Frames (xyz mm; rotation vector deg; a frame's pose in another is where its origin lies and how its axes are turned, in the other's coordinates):
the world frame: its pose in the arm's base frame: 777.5 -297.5 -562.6 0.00 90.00 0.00
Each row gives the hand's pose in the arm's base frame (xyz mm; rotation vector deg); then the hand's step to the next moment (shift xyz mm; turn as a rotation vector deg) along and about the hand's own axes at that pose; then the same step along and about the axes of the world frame.
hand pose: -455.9 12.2 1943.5 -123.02 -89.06 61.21
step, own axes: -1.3 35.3 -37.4 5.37 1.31 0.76
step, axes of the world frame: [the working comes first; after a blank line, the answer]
step, axes of the arm's base frame: 50.7 -7.6 4.7 1.16 4.22 -3.46

-4.7 -7.6 50.7 3.46 4.22 1.16
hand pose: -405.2 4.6 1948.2 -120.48 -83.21 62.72
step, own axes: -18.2 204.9 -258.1 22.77 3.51 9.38
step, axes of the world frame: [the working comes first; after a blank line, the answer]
step, axes of the arm's base frame: 321.5 -66.2 34.7 -1.03 17.93 -17.21

-34.7 -66.2 321.5 17.21 17.93 -1.03
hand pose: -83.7 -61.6 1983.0 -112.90 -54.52 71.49
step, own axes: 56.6 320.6 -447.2 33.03 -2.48 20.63
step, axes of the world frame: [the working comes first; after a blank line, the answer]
step, axes of the arm's base frame: 508.4 -183.2 -117.8 -9.84 31.02 -21.53

117.8 -183.2 508.4 21.53 31.02 -9.84
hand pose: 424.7 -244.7 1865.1 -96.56 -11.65 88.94
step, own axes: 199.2 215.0 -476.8 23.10 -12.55 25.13
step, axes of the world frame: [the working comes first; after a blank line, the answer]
step, axes of the arm's base frame: 384.7 -231.8 -333.9 -12.13 33.54 -7.08

333.9 -231.8 384.7 7.08 33.54 -12.13
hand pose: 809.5 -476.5 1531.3 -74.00 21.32 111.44
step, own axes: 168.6 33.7 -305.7 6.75 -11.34 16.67
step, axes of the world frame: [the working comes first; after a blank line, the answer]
step, axes of the arm's base frame: 143.2 -135.1 -290.3 -4.14 20.59 3.33

290.3 -135.1 143.2 -3.33 20.59 -4.14
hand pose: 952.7 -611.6 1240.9 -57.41 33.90 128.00
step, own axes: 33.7 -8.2 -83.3 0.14 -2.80 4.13
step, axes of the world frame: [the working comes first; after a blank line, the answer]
step, axes of the arm's base frame: 29.8 -33.2 -78.4 -0.23 4.56 2.02

78.4 -33.2 29.8 -2.02 4.56 -0.23
